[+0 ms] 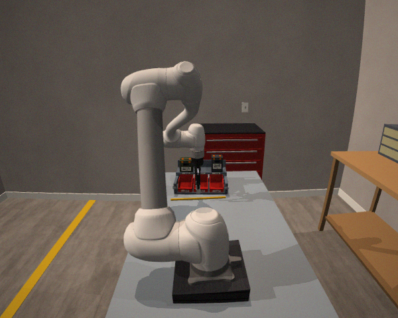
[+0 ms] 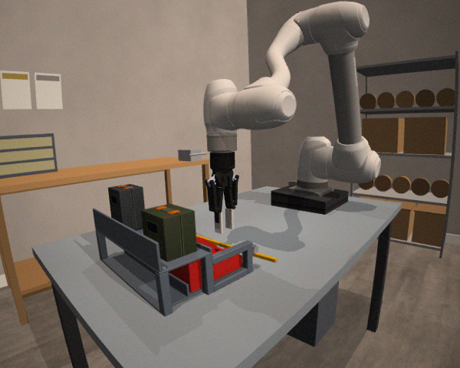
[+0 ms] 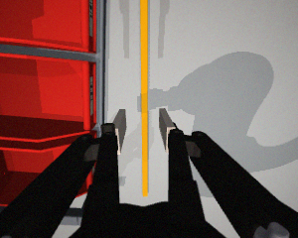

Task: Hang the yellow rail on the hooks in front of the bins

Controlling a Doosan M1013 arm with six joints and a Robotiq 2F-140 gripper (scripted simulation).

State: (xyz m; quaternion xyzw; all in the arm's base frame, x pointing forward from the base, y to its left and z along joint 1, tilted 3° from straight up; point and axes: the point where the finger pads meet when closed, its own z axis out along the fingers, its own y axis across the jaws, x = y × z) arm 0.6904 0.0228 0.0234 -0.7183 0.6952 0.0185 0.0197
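My hand is 9 cm above the yellow rail. Round my hand: green box 27 cm ahead, 8 cm to the left, 6 cm above; dark box 24 cm ahead, 15 cm to the right, 7 cm above.
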